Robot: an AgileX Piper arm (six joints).
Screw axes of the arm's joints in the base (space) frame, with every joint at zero. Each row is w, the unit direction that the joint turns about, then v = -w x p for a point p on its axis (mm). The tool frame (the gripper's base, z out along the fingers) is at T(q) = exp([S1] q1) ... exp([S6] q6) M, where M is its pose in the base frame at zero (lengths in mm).
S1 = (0, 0, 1, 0, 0, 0)
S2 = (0, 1, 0, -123, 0, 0)
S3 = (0, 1, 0, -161.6, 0, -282.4)
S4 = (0.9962, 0, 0.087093, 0, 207.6, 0)
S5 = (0, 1, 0, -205.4, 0, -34.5)
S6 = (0.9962, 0, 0.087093, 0, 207.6, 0)
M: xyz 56.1 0 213.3 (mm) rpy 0 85 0 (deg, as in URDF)
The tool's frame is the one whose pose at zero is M.
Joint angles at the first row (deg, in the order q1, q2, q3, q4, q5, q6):
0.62 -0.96 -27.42 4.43 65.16 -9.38
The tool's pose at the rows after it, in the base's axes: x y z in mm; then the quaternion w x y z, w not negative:
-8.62 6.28 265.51 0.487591 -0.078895 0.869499 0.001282
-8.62 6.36 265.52 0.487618 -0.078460 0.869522 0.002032
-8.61 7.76 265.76 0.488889 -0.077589 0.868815 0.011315
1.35 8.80 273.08 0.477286 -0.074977 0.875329 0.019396
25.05 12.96 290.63 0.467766 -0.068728 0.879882 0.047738
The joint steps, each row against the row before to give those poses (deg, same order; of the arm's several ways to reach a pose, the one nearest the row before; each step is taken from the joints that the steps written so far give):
-0.01 0.00 0.00 0.00 0.00 0.00
0.00 0.01 0.00 0.05 0.00 0.06
0.01 -0.01 0.00 0.99 -0.11 0.19
-0.01 4.12 -1.01 0.73 -1.54 0.18
0.00 8.55 -2.58 3.18 -4.58 0.00

